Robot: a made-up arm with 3 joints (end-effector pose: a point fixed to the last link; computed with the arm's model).
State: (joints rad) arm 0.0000 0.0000 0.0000
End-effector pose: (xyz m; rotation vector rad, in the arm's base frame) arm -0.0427 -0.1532 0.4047 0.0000 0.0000 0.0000
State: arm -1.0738 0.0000 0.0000
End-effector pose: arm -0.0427 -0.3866 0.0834 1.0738 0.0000 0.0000
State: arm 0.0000 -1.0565 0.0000
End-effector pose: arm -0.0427 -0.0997 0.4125 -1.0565 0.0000 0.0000
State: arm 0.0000 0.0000 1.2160
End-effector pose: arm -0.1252 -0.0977 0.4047 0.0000 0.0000 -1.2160
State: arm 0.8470 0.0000 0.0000
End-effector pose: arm -0.0427 0.1658 0.3990 -0.8470 0.0000 0.0000
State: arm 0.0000 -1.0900 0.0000
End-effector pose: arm -0.0427 -0.0981 0.4118 -1.0900 0.0000 0.0000
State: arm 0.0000 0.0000 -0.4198
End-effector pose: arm -0.0074 -0.1450 0.4047 0.0000 0.0000 0.4198
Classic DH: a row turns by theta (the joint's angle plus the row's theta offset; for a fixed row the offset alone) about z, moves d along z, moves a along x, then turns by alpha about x. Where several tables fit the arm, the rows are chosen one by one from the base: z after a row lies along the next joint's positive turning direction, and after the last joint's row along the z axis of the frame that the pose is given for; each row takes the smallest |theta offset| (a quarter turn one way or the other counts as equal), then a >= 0, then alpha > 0; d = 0 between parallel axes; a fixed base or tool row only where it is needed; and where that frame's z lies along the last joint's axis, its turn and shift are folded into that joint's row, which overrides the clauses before.
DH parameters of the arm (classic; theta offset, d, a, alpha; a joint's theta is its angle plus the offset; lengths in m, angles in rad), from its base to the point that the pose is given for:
base (fixed): -1.5708 0.048 0 1.5708
joint 1: 1.2072 0 0.3368 3.1416
joint 2: 1.2072 -0.0441 -0.0536 -1.5708
joint 3: -0.0161 0 0.087 3.1416
tool (fixed): 1.5547 0.0419 0 0

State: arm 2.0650 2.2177 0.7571
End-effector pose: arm -0.1028 0.3171 0.0439 0.1453 0.0578 -0.7556
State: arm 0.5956 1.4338 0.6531
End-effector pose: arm -0.0958 0.0354 0.3917 0.8075 0.2735 -0.6139
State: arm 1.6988 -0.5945 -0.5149
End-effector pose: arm 0.0000 0.3731 0.1150 -2.2317 0.5876 0.2653
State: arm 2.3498 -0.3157 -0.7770
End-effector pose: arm 0.0179 0.3340 -0.1217 -2.4898 1.0191 0.2473
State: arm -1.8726 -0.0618 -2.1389
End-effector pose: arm 0.0285 -0.3298 -0.0712 1.0052 -1.8342 1.4395
